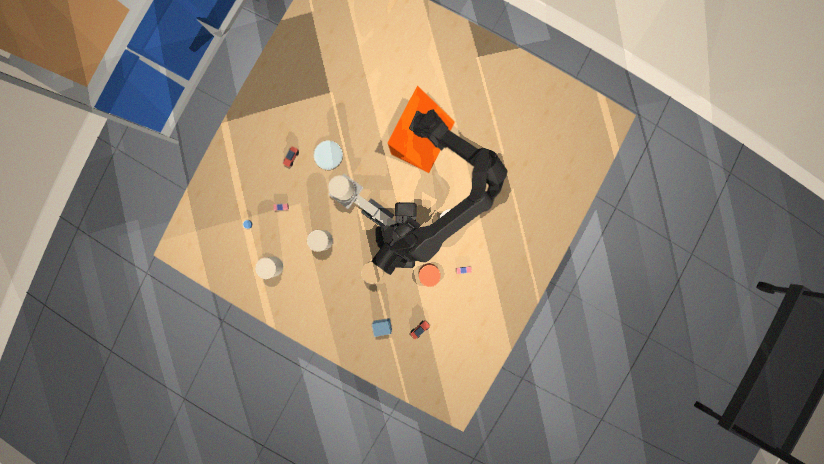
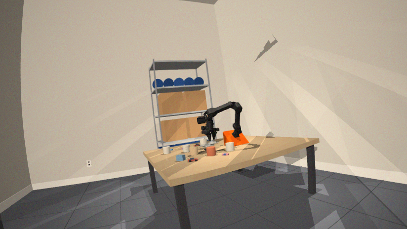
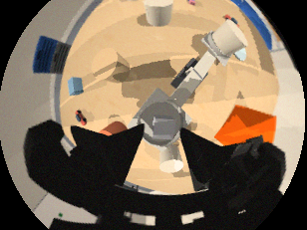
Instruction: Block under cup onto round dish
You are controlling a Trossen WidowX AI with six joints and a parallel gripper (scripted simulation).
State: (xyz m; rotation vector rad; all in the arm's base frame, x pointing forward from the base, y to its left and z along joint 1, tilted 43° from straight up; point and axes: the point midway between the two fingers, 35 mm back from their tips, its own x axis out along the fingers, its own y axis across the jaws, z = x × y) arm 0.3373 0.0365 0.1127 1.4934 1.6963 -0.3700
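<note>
Right now my gripper tip is 10 mm above the small grey block. The rest, counted from my gripper tip: round pale blue dish 360 mm to the right, 140 mm behind, 90 mm below; then terracotta cup 140 mm to the left, 80 mm ahead, 60 mm below; then blue cube 320 mm ahead, 80 mm below, 50 mm to the left.
</note>
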